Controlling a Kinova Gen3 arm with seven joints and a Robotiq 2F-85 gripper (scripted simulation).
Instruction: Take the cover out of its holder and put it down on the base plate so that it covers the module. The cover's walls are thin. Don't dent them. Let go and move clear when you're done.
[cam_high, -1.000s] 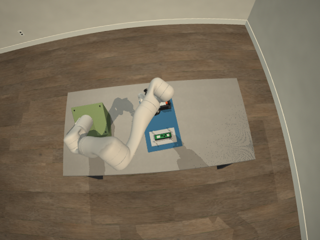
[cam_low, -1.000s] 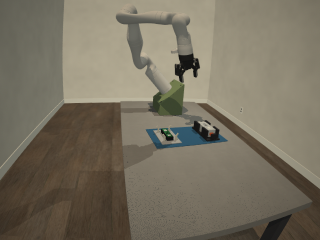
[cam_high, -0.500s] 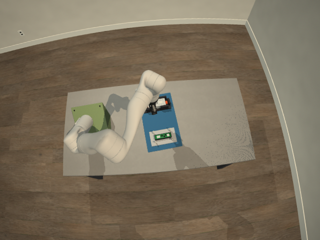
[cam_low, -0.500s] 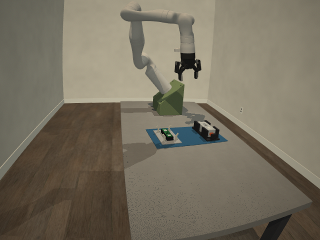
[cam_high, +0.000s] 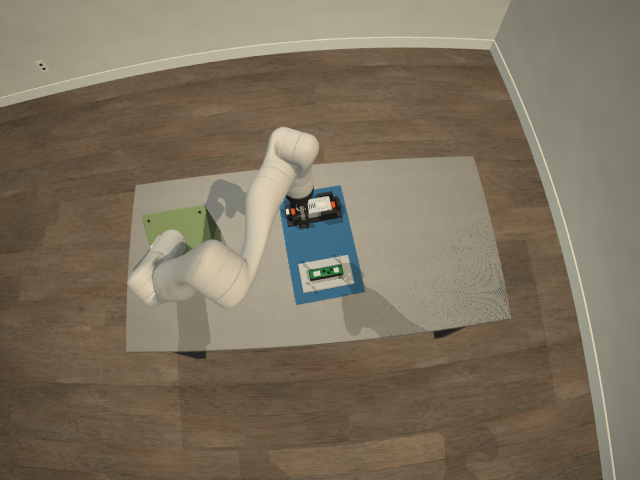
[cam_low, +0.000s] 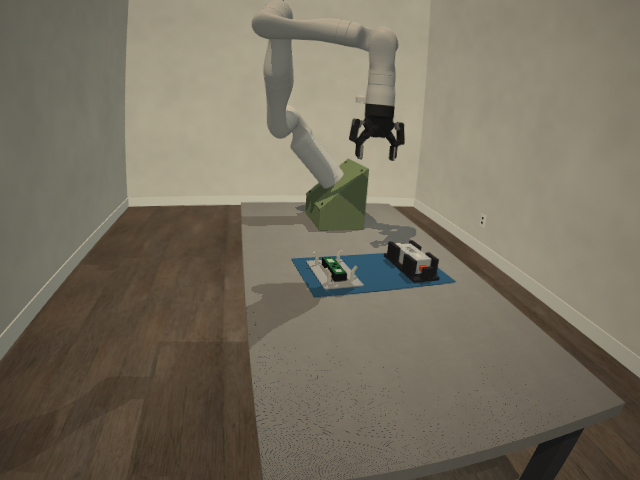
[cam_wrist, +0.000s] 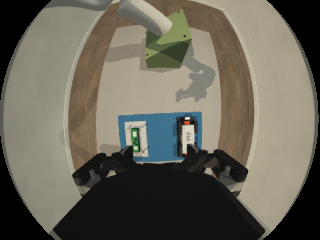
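My hand is 27 cm above the white cover, 12 cm to the right of it and 4 cm short of it.
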